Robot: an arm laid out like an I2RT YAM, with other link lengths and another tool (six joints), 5 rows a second.
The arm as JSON. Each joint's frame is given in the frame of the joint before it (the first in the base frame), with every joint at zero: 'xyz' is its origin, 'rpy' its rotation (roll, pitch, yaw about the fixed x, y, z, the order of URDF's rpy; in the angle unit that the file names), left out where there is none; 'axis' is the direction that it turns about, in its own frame. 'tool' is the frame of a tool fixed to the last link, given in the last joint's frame.
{
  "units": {
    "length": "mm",
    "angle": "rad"
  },
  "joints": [
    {
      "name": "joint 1",
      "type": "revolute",
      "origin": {
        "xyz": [
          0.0,
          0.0,
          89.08
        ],
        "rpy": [
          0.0,
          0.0,
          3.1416
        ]
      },
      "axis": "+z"
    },
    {
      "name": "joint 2",
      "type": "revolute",
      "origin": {
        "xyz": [
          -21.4,
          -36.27,
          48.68
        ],
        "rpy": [
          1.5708,
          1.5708,
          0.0
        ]
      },
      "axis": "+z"
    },
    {
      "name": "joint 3",
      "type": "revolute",
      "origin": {
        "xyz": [
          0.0,
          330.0,
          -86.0
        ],
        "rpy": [
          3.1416,
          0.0,
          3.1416
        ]
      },
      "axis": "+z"
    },
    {
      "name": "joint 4",
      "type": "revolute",
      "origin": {
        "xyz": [
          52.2,
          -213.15,
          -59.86
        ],
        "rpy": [
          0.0,
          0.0,
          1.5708
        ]
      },
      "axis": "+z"
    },
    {
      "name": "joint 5",
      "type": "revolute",
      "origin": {
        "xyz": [
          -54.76,
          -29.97,
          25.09
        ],
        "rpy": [
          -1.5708,
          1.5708,
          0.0
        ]
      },
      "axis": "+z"
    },
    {
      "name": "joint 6",
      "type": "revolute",
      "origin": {
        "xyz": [
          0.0,
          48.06,
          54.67
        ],
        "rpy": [
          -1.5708,
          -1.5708,
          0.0
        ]
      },
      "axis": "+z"
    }
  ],
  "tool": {
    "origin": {
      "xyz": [
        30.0,
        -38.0,
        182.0
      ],
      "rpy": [
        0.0,
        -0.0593,
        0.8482
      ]
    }
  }
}
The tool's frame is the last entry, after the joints.
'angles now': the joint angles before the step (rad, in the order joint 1, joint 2, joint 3, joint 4, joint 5, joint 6). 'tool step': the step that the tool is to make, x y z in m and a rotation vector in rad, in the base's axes. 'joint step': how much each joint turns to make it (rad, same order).
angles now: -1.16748 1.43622 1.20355 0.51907 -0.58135 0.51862
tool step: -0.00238 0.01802 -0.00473 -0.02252 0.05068 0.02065
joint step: 0.00012 -0.04525 -0.01957 -0.05758 -0.03461 -0.05805
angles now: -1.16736 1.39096 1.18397 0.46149 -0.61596 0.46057
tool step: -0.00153 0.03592 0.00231 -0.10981 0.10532 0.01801
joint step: 0.03926 -0.09307 -0.01855 -0.11967 -0.01186 -0.17502
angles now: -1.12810 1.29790 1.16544 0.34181 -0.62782 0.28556
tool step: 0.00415 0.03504 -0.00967 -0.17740 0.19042 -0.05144
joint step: 0.17205 -0.09946 -0.01930 -0.19374 0.18315 -0.33174
